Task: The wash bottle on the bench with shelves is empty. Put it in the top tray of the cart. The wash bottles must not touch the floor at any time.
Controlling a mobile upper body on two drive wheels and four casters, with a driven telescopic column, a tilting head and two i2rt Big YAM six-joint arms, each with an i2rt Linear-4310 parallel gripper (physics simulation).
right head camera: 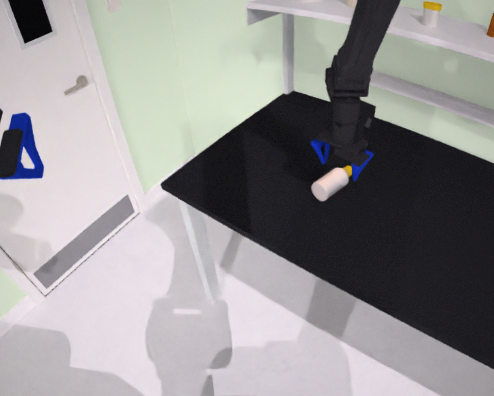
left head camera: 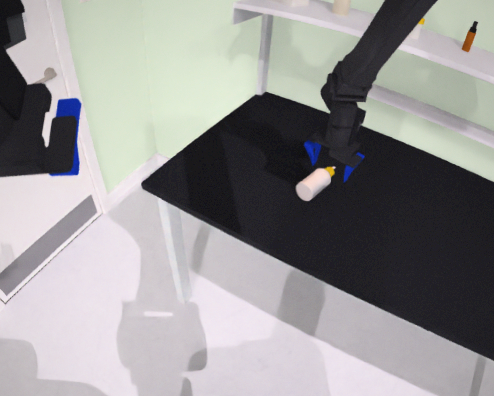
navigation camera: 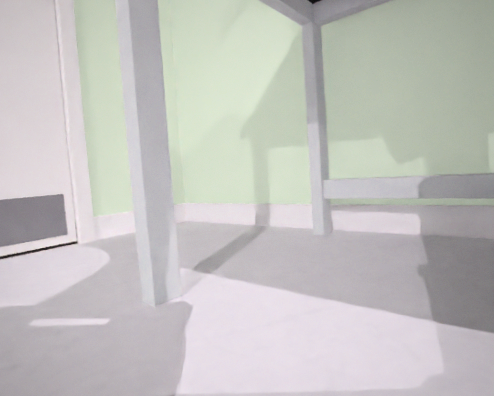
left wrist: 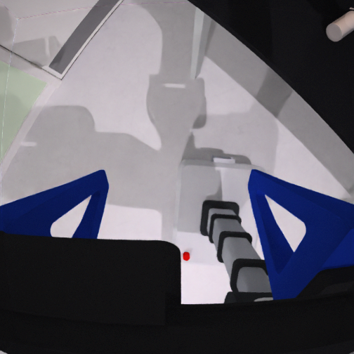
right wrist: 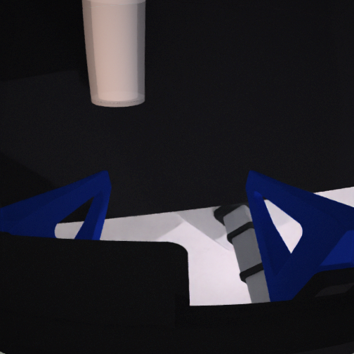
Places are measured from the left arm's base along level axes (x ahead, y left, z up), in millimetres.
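Pixels of known places: left gripper, fingertip midpoint: [right head camera: 9,175] [left head camera: 33,171]; right gripper, fingertip midpoint: [right head camera: 339,171] [left head camera: 329,172].
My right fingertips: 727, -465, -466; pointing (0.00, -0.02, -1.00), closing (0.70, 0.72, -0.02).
Note:
Ahead of a thing's pixels: the offset from my right fingertips to its top centre, as dx, dy, dz. "spot": to the spot under its first point. Level surfaces: height alone.
The wash bottle @[spot: +63, +5, -103] [left head camera: 314,185] [right head camera: 330,184] [left wrist: 341,26] [right wrist: 116,52], pale with a yellow cap, lies on its side on the black bench @[dz -157] [left head camera: 400,225] [right head camera: 400,235] [left wrist: 310,80] [right wrist: 225,125]. Its base points to the lower left in the head views; its cap is cut off in the right wrist view. My right gripper [left head camera: 329,172] [right head camera: 339,171] [right wrist: 178,178] is open and empty, over the bench near the cap end. How far above the bottle it is, I cannot tell. My left gripper [left wrist: 177,177] is open and empty over the floor, left of the bench. The cart does not show.
A shelf [left head camera: 300,14] [right head camera: 310,11] behind the bench holds an orange bottle @[+235, -463, +392] [left head camera: 468,40], a yellow-lidded jar @[+281, -287, +360] [right head camera: 431,15] and other containers. A bench leg [left head camera: 175,250] [navigation camera: 150,150] stands at the near left corner. A door [left head camera: 20,210] [right head camera: 75,150] is at the left.

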